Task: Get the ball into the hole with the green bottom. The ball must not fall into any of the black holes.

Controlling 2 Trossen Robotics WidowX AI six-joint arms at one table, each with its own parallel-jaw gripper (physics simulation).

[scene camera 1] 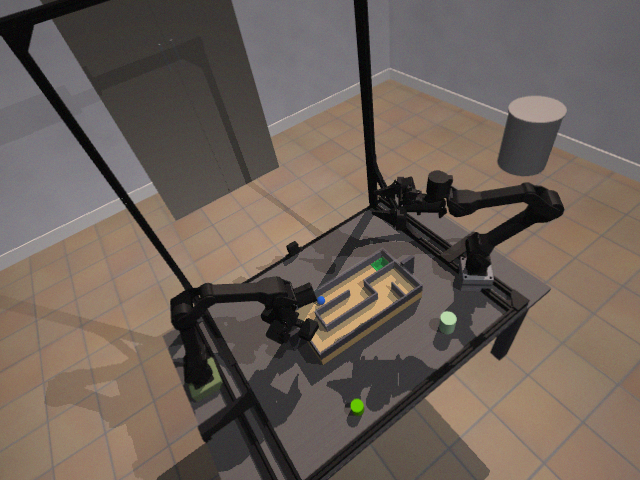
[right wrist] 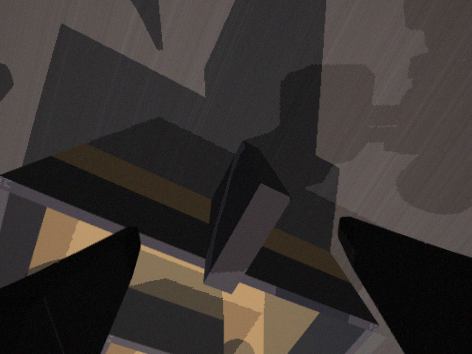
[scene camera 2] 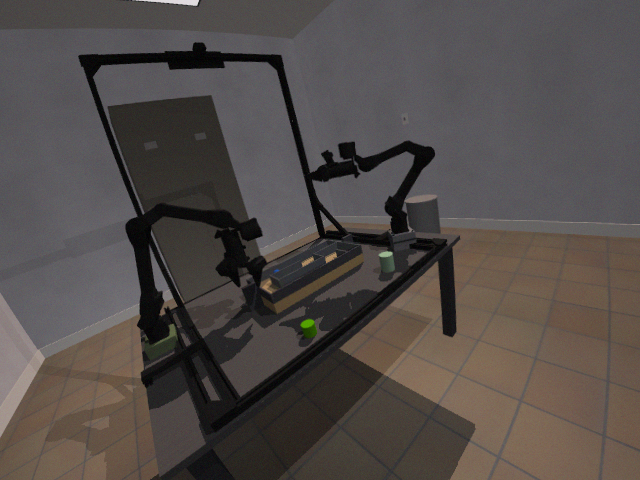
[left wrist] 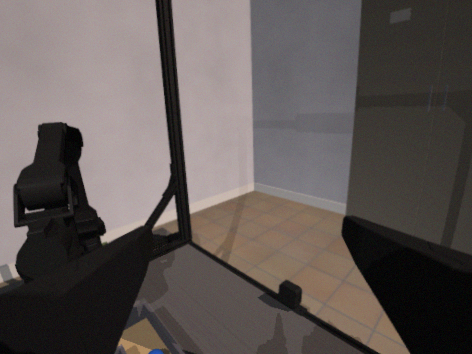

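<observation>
The blue ball (scene camera 1: 321,299) (scene camera 2: 276,270) (left wrist: 156,351) is in the maze box (scene camera 1: 373,325) (scene camera 2: 320,283) (right wrist: 150,183), near its left end in scene camera 1. The green-bottomed hole (scene camera 1: 379,264) is in the box's far corner. I cannot make out the black holes. My right gripper (scene camera 1: 309,312) (scene camera 2: 248,285) (right wrist: 240,231) is open at the box's left end. In the right wrist view the end handle (right wrist: 250,240) shows between the two fingers, with a gap on each side. My left gripper (scene camera 2: 311,176) (left wrist: 248,230) is open and empty, high beyond the box's far end.
A bright green cylinder (scene camera 1: 357,406) (scene camera 2: 308,328) and a pale green cylinder (scene camera 1: 447,322) (scene camera 2: 386,261) stand on the near side of the table. Another handle (scene camera 1: 407,265) juts from the box's far end. Black frame posts (scene camera 1: 364,103) (scene camera 2: 294,121) rise at the table's back.
</observation>
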